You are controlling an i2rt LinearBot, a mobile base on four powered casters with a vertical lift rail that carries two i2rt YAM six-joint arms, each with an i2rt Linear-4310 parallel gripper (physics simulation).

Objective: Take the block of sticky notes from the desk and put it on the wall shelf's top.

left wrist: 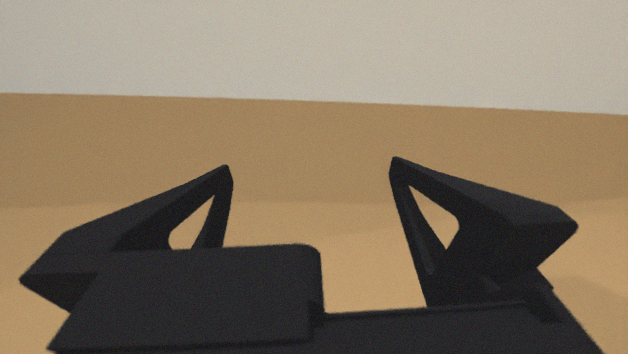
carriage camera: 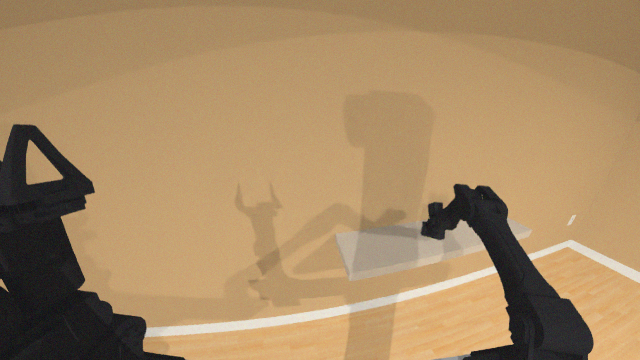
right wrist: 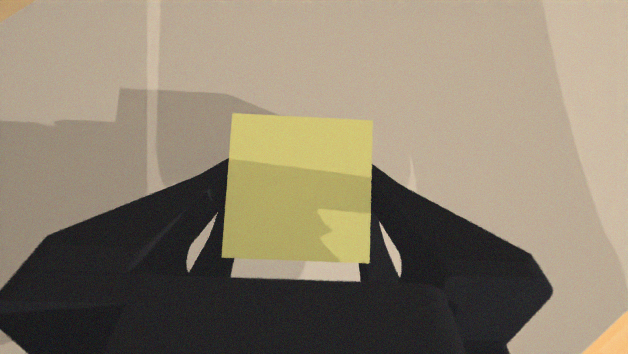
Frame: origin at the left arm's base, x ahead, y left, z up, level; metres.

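Seen in the pictures: left gripper, fingertip midpoint: (left wrist: 311, 169); right gripper, fingertip midpoint: (right wrist: 301, 168).
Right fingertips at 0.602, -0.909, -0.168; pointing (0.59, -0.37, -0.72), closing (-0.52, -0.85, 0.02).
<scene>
A point is followed by its place in that frame, as x, y, z.
The yellow block of sticky notes (right wrist: 297, 187) @[0.594, -0.903, -0.137] is between the fingers of my right gripper (right wrist: 301, 168) @[0.602, -0.910, -0.169] (carriage camera: 434, 220), which is shut on it. In the carriage camera the block cannot be made out at the dark gripper. The pale grey wall shelf (carriage camera: 385, 255) @[0.481, -0.624, -0.173] (right wrist: 475, 90) @[0.596, -0.995, -0.173] is below and behind the right gripper in the carriage camera. In the right wrist view its pale top fills most of the background behind the block; the height of the block above it is hard to tell. My left gripper (left wrist: 311, 169) @[0.041, -0.005, 0.436] is open and empty, away from the shelf, partly cut off at the carriage camera's left edge.
The tan wall (carriage camera: 175, 125) @[0.552, 0.218, 0.419] rises behind the shelf and carries shadows of both arms and the lift rail. A white baseboard strip (carriage camera: 300, 315) @[0.600, -0.172, -0.840] runs below the shelf, above the wooden floor (carriage camera: 250, 342) @[0.460, 0.155, -0.924]. A small white mark (carriage camera: 572, 220) @[1.029, -2.865, -0.527] is right of the shelf.
</scene>
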